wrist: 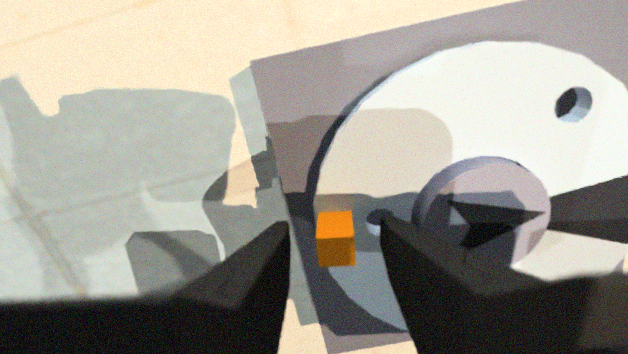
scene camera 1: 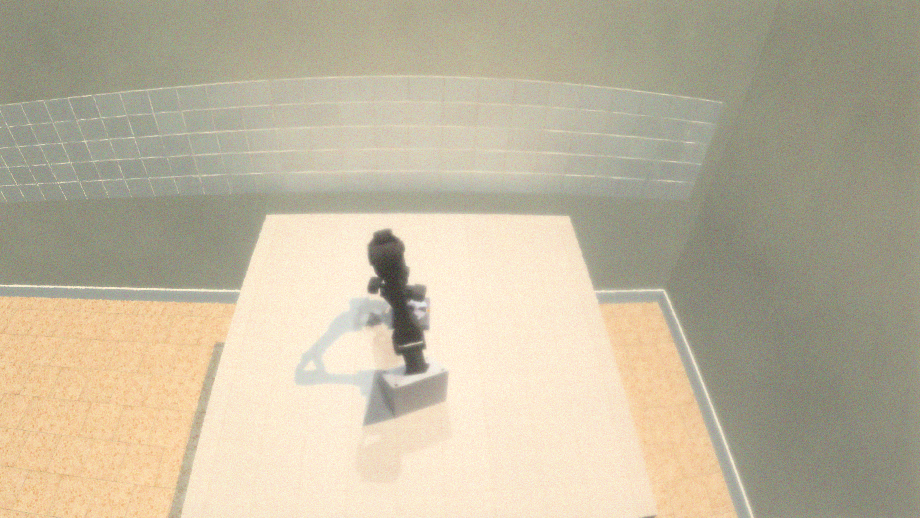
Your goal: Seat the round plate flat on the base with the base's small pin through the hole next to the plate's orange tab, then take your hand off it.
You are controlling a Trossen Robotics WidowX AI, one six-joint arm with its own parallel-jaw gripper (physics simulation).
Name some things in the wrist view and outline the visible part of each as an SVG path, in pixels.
My gripper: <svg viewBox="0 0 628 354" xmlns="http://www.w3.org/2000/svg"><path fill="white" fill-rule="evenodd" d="M289 222L276 221L224 259L223 262L220 262L211 270L172 294L0 301L0 354L278 354L290 286L291 244ZM381 217L380 245L389 282L417 354L628 354L628 271L574 274L547 281L467 250L395 216Z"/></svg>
A round plate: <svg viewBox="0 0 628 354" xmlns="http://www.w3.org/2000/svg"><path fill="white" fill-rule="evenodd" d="M624 84L581 54L571 53L536 42L477 42L471 45L435 52L401 70L397 70L360 100L337 129L321 163L313 203L319 267L328 267L331 276L333 276L348 297L372 316L401 330L408 331L389 282L380 245L380 226L368 223L366 218L369 213L376 209L387 209L393 213L393 216L411 224L413 205L419 192L434 175L460 160L483 155L501 156L516 161L542 181L550 197L551 214L545 234L532 252L520 262L511 266L512 268L547 281L574 274L611 272L628 252L628 91ZM573 87L577 95L575 107L567 115L557 118L554 111L556 100L564 91Z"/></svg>
